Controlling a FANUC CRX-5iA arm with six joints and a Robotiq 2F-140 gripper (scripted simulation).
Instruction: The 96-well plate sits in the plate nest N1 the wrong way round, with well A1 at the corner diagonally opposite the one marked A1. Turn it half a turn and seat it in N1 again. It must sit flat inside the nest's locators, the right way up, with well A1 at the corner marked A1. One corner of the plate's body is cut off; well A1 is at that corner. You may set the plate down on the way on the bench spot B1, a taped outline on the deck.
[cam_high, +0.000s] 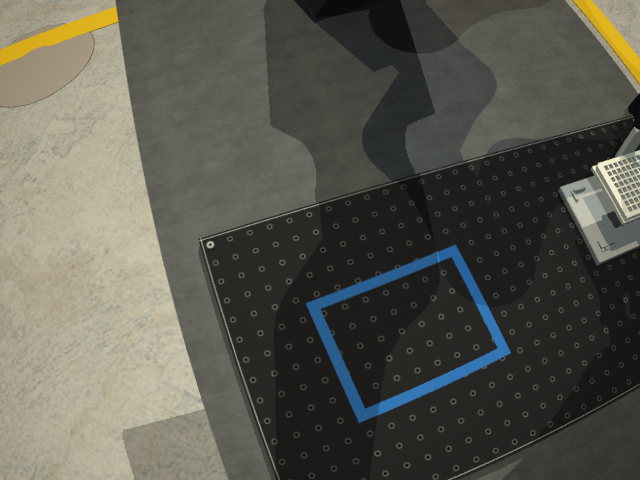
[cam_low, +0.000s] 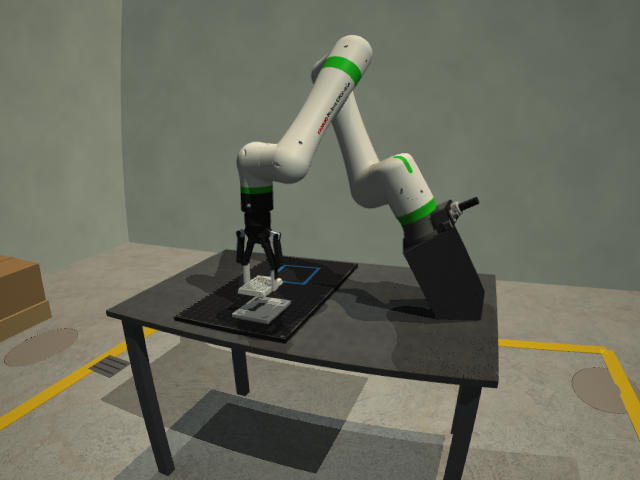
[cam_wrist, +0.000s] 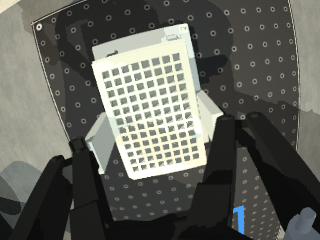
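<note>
Now: the grey plate nest N1 10 cm below my hand. Round my hand: dark table (9 cm ahead, 18 cm to the right, 11 cm below); white 96-well plate (2 cm below).
</note>
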